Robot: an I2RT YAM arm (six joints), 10 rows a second.
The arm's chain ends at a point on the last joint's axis. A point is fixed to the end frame.
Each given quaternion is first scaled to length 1.
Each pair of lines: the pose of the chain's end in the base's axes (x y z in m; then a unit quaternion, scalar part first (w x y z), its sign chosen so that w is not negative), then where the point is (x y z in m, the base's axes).
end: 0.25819, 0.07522, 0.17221, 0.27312, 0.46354, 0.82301, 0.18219
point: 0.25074 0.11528 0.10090
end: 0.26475, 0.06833, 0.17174, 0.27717, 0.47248, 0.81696, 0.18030
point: 0.25857 0.10856 0.10041
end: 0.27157, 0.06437, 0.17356, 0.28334, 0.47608, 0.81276, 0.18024
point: 0.26667 0.10449 0.10207
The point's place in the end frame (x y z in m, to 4 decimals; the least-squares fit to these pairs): 0.0577 -0.0242 0.0532
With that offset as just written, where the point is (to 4 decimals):
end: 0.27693, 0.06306, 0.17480, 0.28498, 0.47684, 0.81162, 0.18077
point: 0.2724 0.1032 0.1033
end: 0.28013, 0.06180, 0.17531, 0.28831, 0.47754, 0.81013, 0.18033
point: 0.2761 0.1018 0.1037
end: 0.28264, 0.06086, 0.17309, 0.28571, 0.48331, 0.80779, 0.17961
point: 0.2787 0.1012 0.1017
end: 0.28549, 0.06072, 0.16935, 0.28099, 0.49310, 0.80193, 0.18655
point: 0.2821 0.1028 0.0989
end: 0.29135, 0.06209, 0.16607, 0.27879, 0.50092, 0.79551, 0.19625
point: 0.2890 0.1060 0.0967
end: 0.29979, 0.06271, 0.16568, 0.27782, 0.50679, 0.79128, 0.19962
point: 0.2981 0.1074 0.0968
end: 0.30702, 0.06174, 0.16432, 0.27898, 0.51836, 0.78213, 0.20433
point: 0.3069 0.1075 0.0962
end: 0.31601, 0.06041, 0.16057, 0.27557, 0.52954, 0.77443, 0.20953
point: 0.3169 0.1076 0.0934
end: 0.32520, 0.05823, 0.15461, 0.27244, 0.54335, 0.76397, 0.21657
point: 0.3276 0.1072 0.0887
